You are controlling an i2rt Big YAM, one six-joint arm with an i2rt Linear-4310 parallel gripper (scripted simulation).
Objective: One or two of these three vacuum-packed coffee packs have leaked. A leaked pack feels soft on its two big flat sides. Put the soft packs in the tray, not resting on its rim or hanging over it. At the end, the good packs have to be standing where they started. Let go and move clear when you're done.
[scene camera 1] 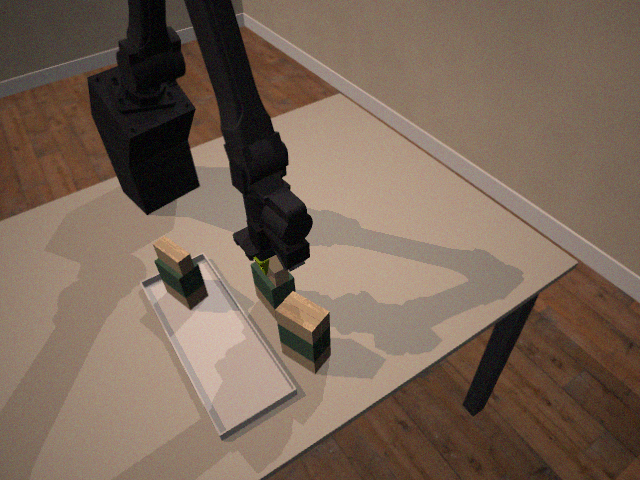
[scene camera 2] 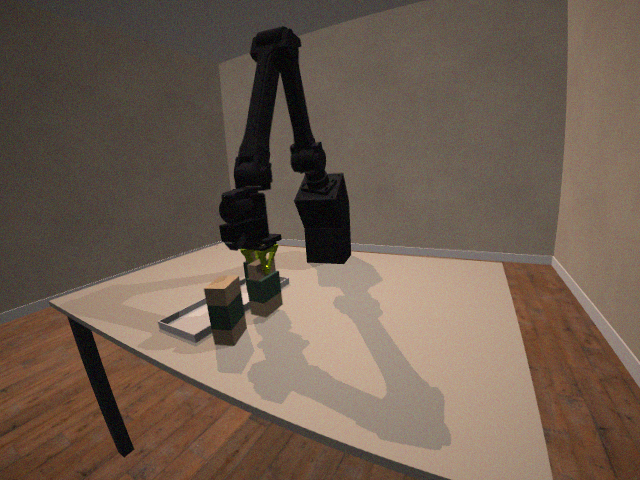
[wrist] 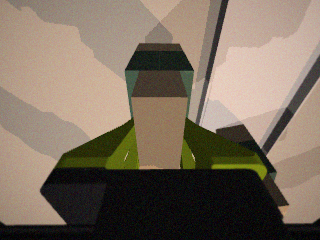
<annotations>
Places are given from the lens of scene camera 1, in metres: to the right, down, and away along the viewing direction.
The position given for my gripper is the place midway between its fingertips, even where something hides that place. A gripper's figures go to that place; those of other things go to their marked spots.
my gripper point(scene camera 1: 271, 269): -0.09, 0.06, 0.92
white tray point(scene camera 1: 234, 373): -0.16, 0.25, 0.89
</annotations>
